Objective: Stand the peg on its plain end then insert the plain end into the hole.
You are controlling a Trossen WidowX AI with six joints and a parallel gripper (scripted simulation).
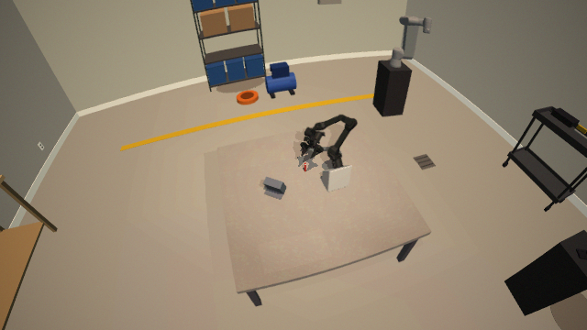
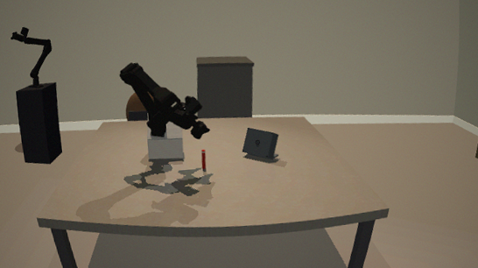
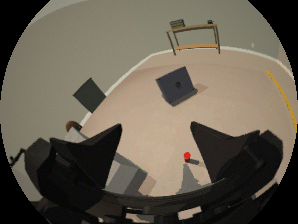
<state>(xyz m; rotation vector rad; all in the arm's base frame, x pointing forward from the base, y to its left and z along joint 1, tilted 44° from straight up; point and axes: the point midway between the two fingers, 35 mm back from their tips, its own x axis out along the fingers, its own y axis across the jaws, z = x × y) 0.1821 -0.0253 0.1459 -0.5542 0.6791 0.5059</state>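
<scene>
Right now my gripper tip is 120 mm above the red peg and 40 mm to the left of it. Also, from my gripper tip: dark sloped panel: 240 mm ahead, 120 mm below, 110 mm to the left.
</scene>
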